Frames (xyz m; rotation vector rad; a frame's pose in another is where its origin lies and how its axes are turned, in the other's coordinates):
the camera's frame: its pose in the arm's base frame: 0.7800 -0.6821 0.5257 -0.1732 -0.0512 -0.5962
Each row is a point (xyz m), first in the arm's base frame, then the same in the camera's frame.
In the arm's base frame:
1: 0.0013 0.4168 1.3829
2: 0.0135 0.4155 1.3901
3: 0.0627 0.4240 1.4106
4: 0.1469 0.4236 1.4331
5: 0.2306 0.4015 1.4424
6: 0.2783 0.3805 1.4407
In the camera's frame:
1: -1.1687 0.3293 1.0366
2: -1.1572 0.3341 1.0435
3: -1.1192 0.3657 1.0652
4: -1.0472 0.4094 1.0875
5: -0.9648 0.4371 1.0929
6: -0.9139 0.4471 1.0876

